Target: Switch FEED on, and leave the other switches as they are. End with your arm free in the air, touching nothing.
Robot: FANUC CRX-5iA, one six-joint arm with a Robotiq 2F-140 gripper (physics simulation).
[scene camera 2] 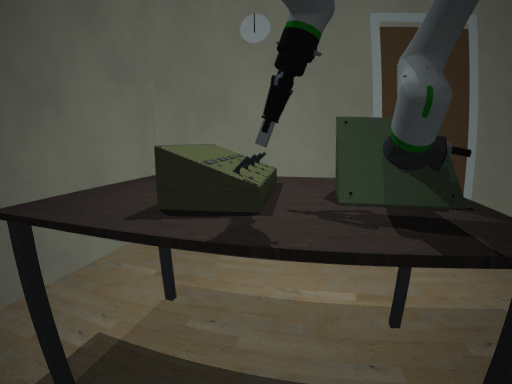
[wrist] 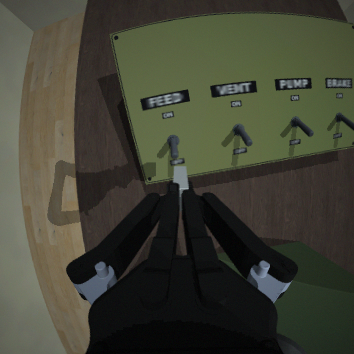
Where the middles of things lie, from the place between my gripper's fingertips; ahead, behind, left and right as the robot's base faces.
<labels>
The yellow-green switch box (scene camera 2: pixel 204 177) lies 17 cm ahead of my hand, 14 cm to the right of it and 8 cm below it.
</labels>
